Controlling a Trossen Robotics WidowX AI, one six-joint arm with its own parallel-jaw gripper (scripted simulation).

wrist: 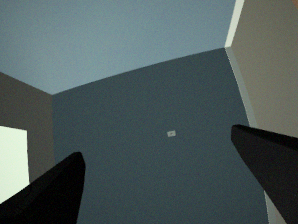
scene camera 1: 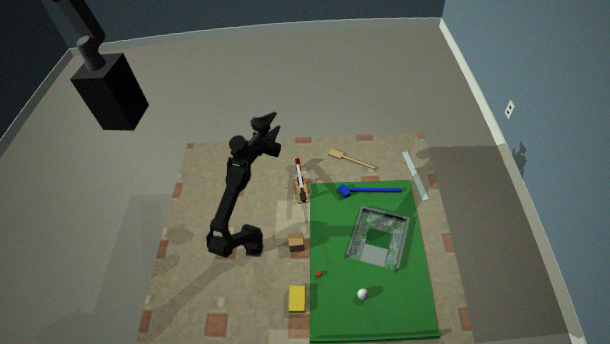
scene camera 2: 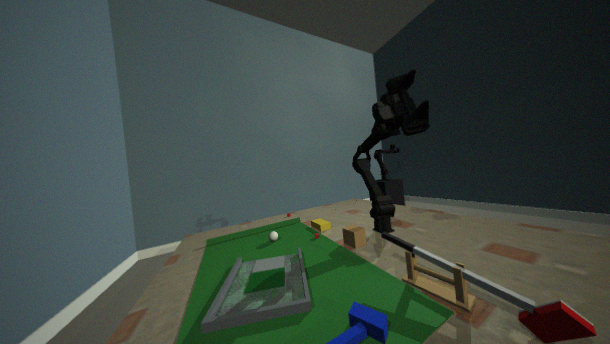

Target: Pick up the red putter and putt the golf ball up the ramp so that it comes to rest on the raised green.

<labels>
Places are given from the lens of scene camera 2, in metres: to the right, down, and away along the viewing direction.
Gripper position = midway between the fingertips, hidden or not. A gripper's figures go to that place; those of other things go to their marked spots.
my gripper [scene camera 2: 419, 85]: 0.29, -0.22, 0.41
green mat [scene camera 2: 336, 277]: 0.09, 0.29, 0.44
wooden stand [scene camera 2: 457, 296]: 0.31, 0.25, 0.33
</labels>
